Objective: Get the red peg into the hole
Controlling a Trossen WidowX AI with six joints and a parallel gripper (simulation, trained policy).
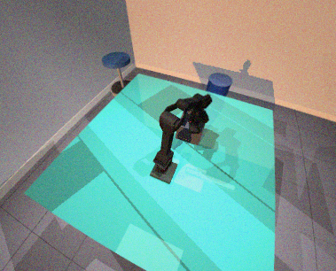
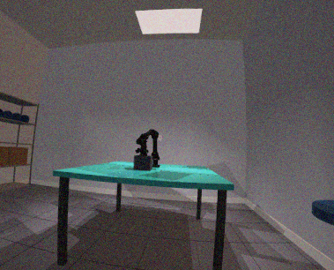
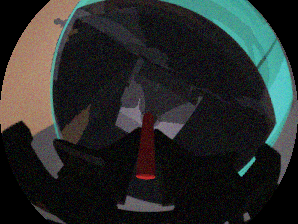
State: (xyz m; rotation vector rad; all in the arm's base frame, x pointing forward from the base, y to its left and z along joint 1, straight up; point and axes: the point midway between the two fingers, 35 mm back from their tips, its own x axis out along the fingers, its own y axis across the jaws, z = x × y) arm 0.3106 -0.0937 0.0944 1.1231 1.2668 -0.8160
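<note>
My gripper tip is 1 cm below the red peg. The rest, counted from my gripper tip: grey plate 4 cm below.
</note>
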